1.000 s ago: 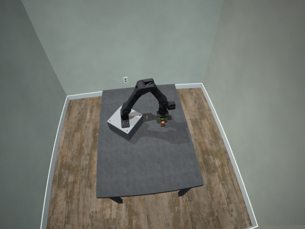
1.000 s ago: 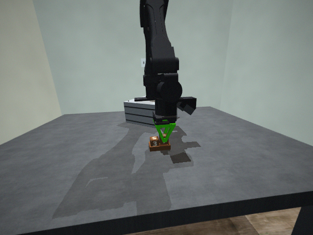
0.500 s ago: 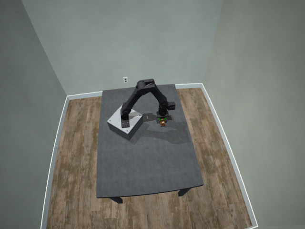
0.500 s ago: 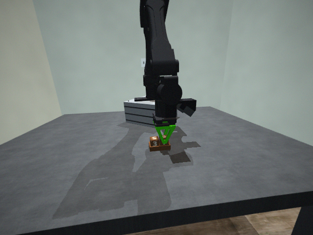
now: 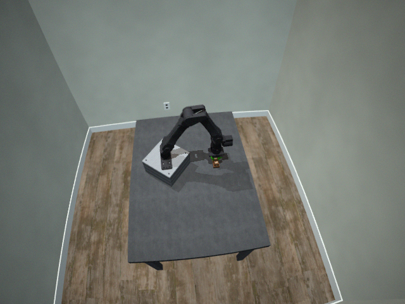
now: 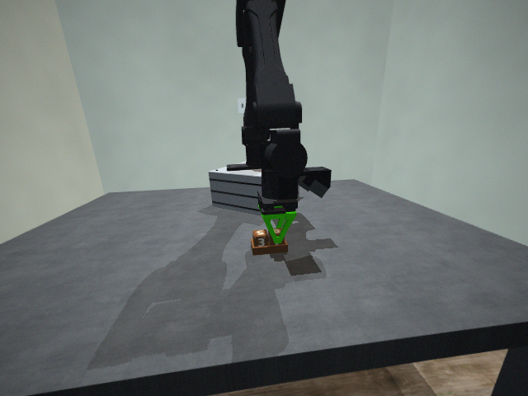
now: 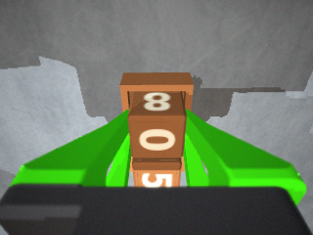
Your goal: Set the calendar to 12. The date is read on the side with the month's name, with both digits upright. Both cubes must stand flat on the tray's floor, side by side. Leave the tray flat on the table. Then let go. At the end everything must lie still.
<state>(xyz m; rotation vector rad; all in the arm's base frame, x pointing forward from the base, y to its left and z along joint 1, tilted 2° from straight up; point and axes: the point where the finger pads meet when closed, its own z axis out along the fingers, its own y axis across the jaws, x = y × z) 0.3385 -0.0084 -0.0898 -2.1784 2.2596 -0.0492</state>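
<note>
The brown tray is 20 mm to the right of my hand and 20 mm below it.
</note>
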